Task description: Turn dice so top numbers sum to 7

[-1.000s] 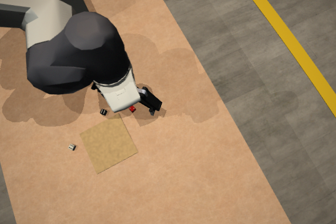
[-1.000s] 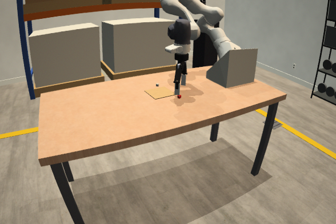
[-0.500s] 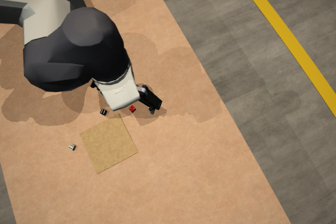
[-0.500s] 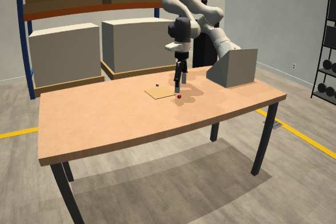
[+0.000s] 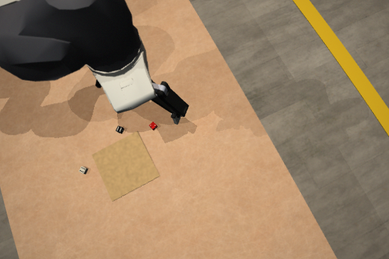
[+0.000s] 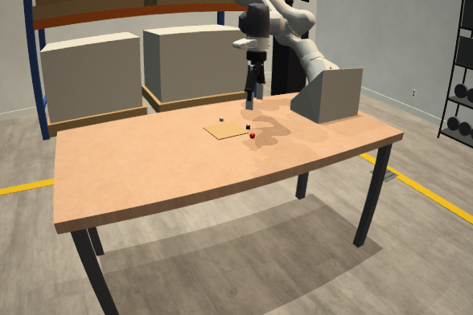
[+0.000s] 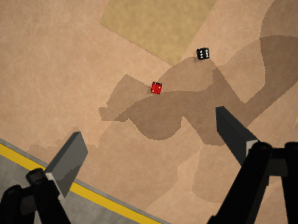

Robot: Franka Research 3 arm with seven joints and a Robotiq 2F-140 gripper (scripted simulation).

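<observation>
The red die is 150 mm below my hand and 10 mm to the right of it. The rest, counted from my hand: black die 150 mm below, 100 mm to the right, 40 mm behind; then tan mat 150 mm below, 130 mm to the right, 50 mm ahead; then white die 230 mm to the right, 150 mm below, 10 mm ahead.
</observation>
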